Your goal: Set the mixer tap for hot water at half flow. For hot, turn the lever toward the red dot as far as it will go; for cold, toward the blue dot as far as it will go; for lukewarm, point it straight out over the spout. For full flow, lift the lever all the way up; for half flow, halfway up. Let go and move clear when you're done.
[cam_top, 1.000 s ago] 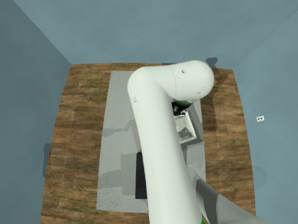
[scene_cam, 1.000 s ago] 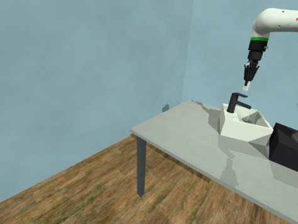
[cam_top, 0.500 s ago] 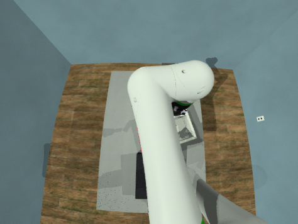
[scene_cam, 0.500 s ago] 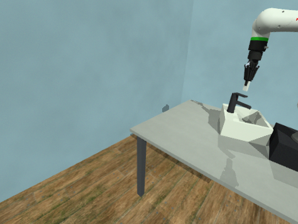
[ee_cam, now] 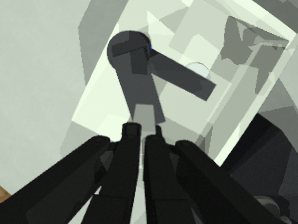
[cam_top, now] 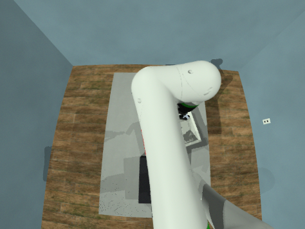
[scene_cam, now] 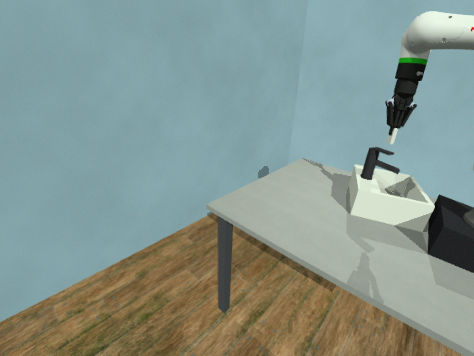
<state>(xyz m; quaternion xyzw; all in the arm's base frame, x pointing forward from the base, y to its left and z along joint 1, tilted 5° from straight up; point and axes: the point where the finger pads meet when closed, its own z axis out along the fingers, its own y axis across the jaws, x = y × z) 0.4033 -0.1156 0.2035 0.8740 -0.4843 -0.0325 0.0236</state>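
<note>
The lever lies 2 cm ahead of my hand, 1 cm to the right of it and 7 cm below it. The rest, counted from my hand: white basin: 7 cm behind, 5 cm to the right, 30 cm below.
</note>
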